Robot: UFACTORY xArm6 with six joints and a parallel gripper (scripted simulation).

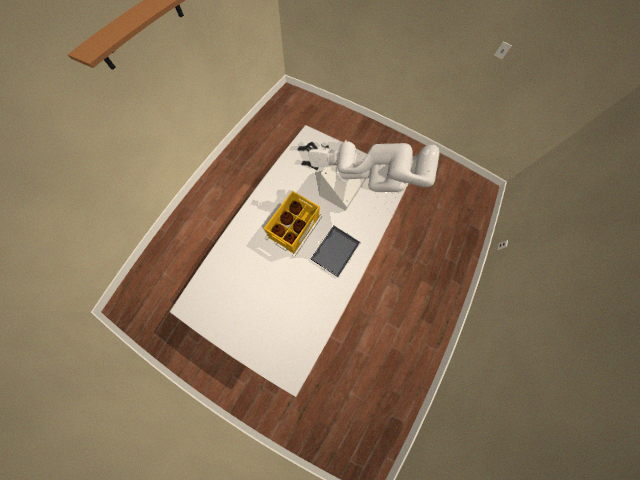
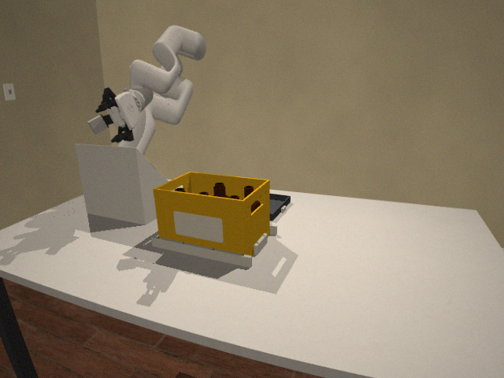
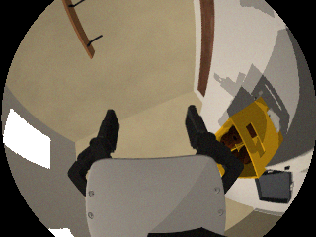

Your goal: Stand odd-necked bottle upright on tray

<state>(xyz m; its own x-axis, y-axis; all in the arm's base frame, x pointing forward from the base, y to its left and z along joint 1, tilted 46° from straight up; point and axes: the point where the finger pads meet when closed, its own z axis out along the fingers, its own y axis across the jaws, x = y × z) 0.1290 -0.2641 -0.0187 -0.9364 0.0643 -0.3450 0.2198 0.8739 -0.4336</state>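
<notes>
Right now the yellow crate is 27 cm below my hand, 26 cm ahead of it and 9 cm to the left of it. From my hand the other things lie so: dark grey tray: 38 cm to the left, 34 cm below, 27 cm ahead; then glass bottle: 35 cm ahead, 26 cm below, 4 cm to the left.
</notes>
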